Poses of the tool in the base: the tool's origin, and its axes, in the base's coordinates. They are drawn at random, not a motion.
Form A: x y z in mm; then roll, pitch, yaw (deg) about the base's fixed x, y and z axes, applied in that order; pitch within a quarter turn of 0, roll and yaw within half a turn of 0.
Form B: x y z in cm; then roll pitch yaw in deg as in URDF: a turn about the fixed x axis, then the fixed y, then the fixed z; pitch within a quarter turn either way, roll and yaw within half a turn. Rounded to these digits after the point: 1 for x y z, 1 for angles.
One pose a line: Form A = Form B
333 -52 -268 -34.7 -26.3 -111.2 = 33.3 -5.2 -26.8 -34.7 -26.3 -111.2
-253 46 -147 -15.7 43.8 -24.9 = -25.3 4.6 -14.7 -15.7 43.8 -24.9
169 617 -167 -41.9 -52.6 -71.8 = 16.9 61.7 -16.7 -41.9 -52.6 -71.8
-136 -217 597 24.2 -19.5 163.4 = -13.6 -21.7 59.7 24.2 -19.5 163.4
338 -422 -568 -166.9 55.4 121.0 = 33.8 -42.2 -56.8 -166.9 55.4 121.0
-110 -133 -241 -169.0 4.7 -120.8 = -11.0 -13.3 -24.1 -169.0 4.7 -120.8
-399 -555 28 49.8 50.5 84.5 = -39.9 -55.5 2.8 49.8 50.5 84.5
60 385 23 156.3 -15.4 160.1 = 6.0 38.5 2.3 156.3 -15.4 160.1
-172 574 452 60.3 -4.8 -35.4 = -17.2 57.4 45.2 60.3 -4.8 -35.4
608 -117 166 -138.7 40.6 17.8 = 60.8 -11.7 16.6 -138.7 40.6 17.8
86 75 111 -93.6 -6.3 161.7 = 8.6 7.5 11.1 -93.6 -6.3 161.7
